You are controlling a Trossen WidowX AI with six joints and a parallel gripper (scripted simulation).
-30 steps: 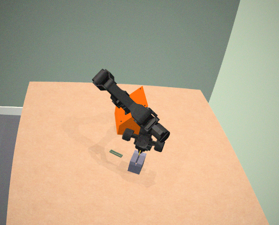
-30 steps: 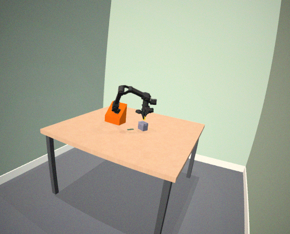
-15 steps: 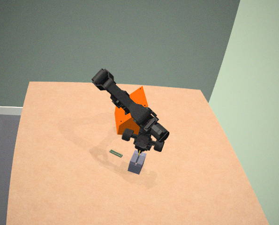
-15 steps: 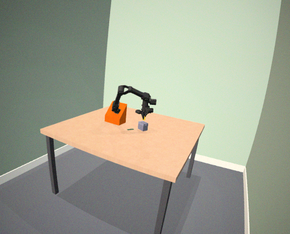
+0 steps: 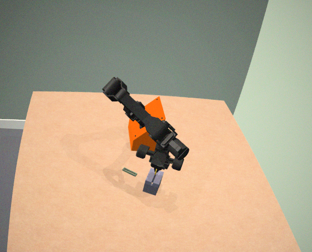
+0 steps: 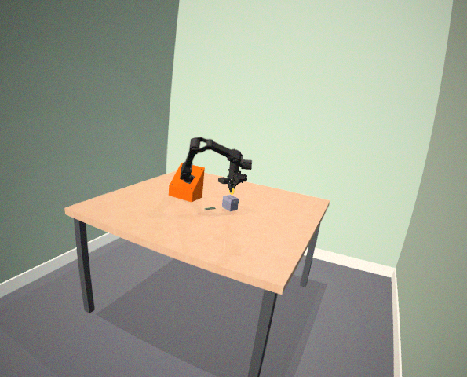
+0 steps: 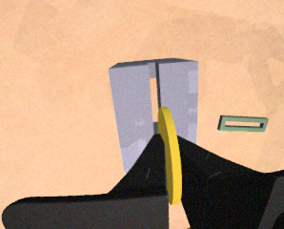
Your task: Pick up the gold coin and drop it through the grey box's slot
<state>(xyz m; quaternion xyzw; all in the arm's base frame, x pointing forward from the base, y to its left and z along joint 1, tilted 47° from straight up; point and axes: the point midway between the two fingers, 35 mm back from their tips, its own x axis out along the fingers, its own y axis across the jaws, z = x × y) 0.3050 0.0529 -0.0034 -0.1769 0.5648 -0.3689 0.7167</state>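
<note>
The gold coin is 1 cm above my gripper tip.
</note>
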